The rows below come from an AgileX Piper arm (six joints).
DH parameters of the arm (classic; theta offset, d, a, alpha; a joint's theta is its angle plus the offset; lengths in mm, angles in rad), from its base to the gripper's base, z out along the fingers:
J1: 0 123 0 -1.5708
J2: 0.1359 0 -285 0
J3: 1.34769 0 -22 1.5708
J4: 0 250.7 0 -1.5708
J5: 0 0 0 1.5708
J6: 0 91 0 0
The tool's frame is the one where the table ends.
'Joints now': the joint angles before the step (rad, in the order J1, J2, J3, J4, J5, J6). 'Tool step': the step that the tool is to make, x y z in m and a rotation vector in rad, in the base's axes. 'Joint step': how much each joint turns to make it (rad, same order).
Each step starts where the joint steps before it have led.
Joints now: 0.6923, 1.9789, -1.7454, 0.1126, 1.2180, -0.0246
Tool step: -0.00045, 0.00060, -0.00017, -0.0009, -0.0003, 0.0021
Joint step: 0.0020, 0.0004, 0.0000, -0.0009, 0.0000, 0.0000
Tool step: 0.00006, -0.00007, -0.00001, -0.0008, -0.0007, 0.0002
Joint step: 0.0000, 0.0000, 0.0000, -0.0011, 0.0000, -0.0001
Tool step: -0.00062, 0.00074, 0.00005, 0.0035, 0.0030, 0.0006
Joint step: 0.0014, 0.0000, -0.0001, 0.0046, 0.0001, 0.0001
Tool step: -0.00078, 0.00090, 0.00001, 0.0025, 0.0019, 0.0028
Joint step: 0.0022, 0.0000, 0.0001, 0.0034, -0.0001, -0.0012
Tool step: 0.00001, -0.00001, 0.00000, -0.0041, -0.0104, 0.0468
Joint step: -0.0001, 0.0000, 0.0000, 0.0001, 0.0000, -0.0482
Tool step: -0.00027, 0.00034, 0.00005, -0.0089, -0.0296, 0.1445
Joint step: 0.0000, 0.0000, 0.0000, 0.0049, 0.0000, -0.1494
